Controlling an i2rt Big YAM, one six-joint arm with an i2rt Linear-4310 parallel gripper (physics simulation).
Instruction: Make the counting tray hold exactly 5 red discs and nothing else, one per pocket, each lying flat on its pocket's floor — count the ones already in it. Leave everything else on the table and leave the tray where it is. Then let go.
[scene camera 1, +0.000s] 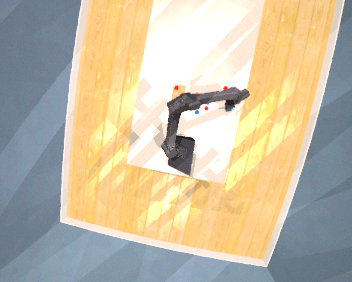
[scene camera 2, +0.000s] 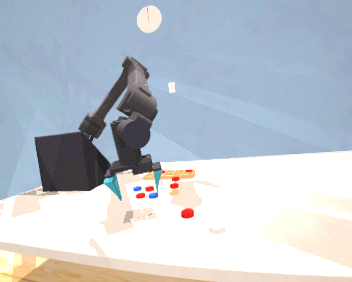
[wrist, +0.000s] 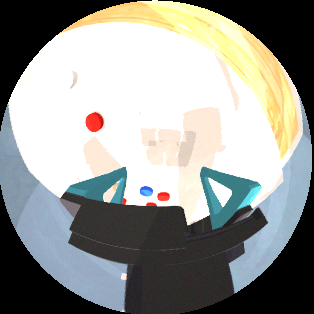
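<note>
The wooden counting tray (scene camera 1: 182, 89) (scene camera 2: 150, 177) is partly hidden by the arm. One red disc (scene camera 1: 176, 87) (scene camera 2: 189, 170) shows at its far end, another red disc (scene camera 2: 163, 171) farther left; other pockets are unclear. A lone red disc (scene camera 1: 225, 88) (scene camera 2: 187, 213) (wrist: 94, 122) lies flat on the table, outside the fingers. Another red disc (scene camera 1: 206, 108) (scene camera 2: 140, 195) (wrist: 163, 196) lies beside a blue disc (scene camera 2: 153, 195) (wrist: 146, 191). A red disc (scene camera 2: 149, 188) lies behind them. Two red discs (scene camera 2: 174, 185) (scene camera 2: 175, 178) show before the tray. My gripper (scene camera 1: 228, 108) (scene camera 2: 138, 196) (wrist: 164, 170) is open and empty, above the table.
A second blue disc (scene camera 1: 196, 112) (scene camera 2: 137, 188) lies left of the red discs in scene camera 2. A tan disc (scene camera 2: 174, 192) lies near the red ones before the tray. A white disc (scene camera 2: 217, 229) (wrist: 74, 79) lies beyond the lone red disc. The arm's dark base stands left.
</note>
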